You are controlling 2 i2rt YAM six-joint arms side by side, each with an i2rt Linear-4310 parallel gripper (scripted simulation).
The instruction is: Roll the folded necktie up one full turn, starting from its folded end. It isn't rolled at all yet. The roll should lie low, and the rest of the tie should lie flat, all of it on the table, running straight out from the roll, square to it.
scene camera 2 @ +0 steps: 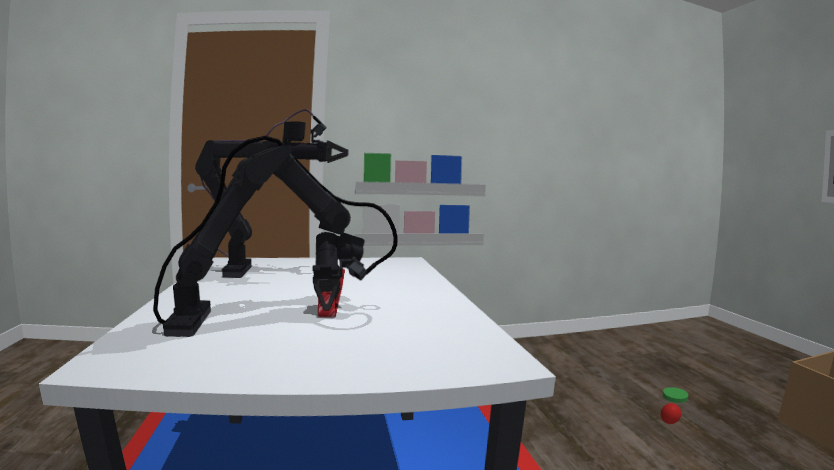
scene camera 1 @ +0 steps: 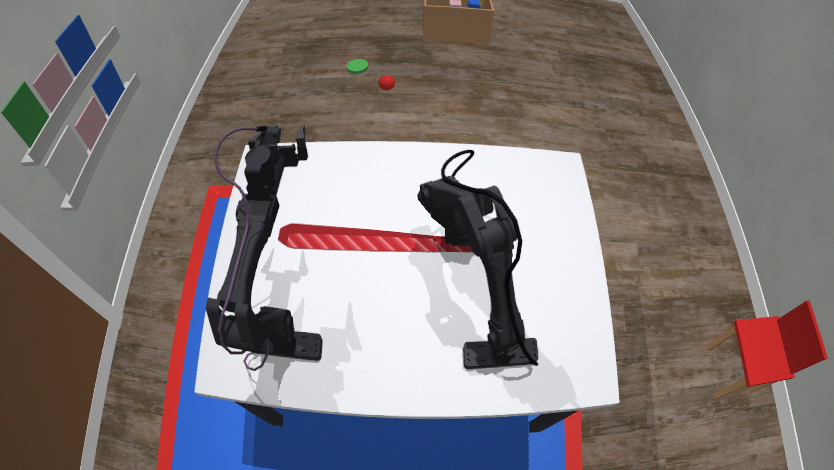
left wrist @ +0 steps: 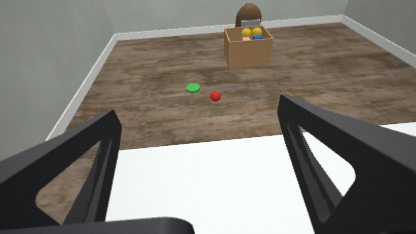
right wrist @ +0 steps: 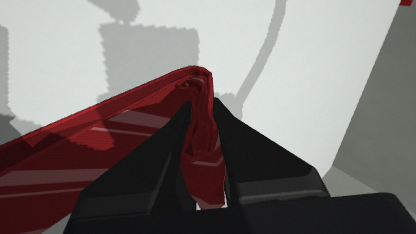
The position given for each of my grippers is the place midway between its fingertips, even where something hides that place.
In view: my left gripper (scene camera 1: 285, 127), my right gripper (scene camera 2: 327, 311) and a red striped necktie (scene camera 1: 305, 236).
The red striped necktie shows as well in the right wrist view (right wrist: 53, 164). My left gripper is seen too in scene camera 2 (scene camera 2: 348, 152) and in the left wrist view (left wrist: 197, 110). My right gripper is seen too in the right wrist view (right wrist: 202, 108).
